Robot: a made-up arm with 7 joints.
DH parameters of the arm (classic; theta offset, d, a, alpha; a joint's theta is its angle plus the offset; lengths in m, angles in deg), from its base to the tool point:
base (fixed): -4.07 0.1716 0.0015 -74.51
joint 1: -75.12 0.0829 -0.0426 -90
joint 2: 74 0.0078 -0.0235 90
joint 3: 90 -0.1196 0.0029 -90
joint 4: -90 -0.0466 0.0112 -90
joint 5: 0 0.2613 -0.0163 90
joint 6: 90 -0.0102 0.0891 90
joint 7: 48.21 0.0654 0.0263 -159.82
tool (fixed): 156.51 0.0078 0 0
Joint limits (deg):
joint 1: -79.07..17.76
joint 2: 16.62..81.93
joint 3: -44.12..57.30
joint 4: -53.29..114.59
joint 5: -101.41..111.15
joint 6: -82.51..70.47
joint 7: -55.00..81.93
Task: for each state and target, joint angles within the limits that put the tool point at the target. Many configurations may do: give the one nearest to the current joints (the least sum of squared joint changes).
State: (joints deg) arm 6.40 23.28 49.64 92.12 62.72 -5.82 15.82
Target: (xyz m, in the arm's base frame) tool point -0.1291 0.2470 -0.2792
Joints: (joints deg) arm 11.36 22.16 48.57 96.21 63.03 -10.55 18.32
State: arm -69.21 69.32 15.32 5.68 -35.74 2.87 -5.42
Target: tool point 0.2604 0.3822 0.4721
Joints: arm -70.96 72.89 33.87 39.22 -37.25 13.83 -8.22
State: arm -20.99 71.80 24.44 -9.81 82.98 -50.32 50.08
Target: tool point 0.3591 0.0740 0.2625
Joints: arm -43.17 64.36 12.43 -2.29 85.79 -28.25 40.41
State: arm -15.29 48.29 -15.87 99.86 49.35 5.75 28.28
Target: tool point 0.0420 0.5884 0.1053
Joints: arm -27.41 81.93 -37.34 99.44 50.84 28.78 -3.13
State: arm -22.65 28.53 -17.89 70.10 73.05 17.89 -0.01
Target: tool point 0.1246 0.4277 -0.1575
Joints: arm -7.48 63.56 -16.88 68.23 71.46 -2.86 13.51
